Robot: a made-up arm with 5 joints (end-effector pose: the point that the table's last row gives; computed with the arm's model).
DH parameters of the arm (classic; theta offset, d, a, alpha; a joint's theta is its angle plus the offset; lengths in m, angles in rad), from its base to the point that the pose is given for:
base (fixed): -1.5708 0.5 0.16 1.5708
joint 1: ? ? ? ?
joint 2: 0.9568 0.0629 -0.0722 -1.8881
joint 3: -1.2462 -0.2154 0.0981 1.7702
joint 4: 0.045 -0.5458 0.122 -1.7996
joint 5: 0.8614 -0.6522 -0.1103 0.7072
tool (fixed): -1.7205 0.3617 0 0
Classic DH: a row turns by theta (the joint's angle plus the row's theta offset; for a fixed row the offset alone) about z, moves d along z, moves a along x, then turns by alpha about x.
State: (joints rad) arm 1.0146 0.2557 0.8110 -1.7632 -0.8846
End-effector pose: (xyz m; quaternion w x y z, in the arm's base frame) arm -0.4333 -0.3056 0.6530 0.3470 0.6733 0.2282 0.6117
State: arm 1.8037 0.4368 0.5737 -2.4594 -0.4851
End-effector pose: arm -0.3693 -0.2042 0.6098 0.6193 0.2486 0.1996 0.7175
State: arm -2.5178 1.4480 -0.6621 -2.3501 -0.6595
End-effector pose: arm -0.1104 -0.2105 0.6276 0.2021 0.2643 0.7245 0.6037
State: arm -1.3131 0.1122 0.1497 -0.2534 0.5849
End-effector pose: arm 0.2384 0.0818 -0.1309 0.8885 -0.0890 0.4239 -0.1513
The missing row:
joint 1: -0.7161 0.1585 0.0443 -2.5611
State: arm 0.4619 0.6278 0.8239 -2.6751 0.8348
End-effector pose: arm -0.6404 -0.3753 0.4712 0.2693 0.2629 -0.7769 0.5047
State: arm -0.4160 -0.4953 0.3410 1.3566 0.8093
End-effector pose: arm 0.2378 -0.1193 0.0606 0.7513 -0.6247 -0.1451 0.1557
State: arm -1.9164 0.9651 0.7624 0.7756 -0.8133
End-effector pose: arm 0.1829 0.2314 0.6516 0.3106 0.8892 0.1106 -0.3172
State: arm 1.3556 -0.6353 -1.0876 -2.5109 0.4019
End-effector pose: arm -0.1290 -0.4963 0.7647 0.2158 0.0170 -0.1190 -0.9690
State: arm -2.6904 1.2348 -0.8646 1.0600 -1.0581
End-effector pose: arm 0.3970 0.0959 0.2987 0.6114 -0.2943 -0.3241 0.6591
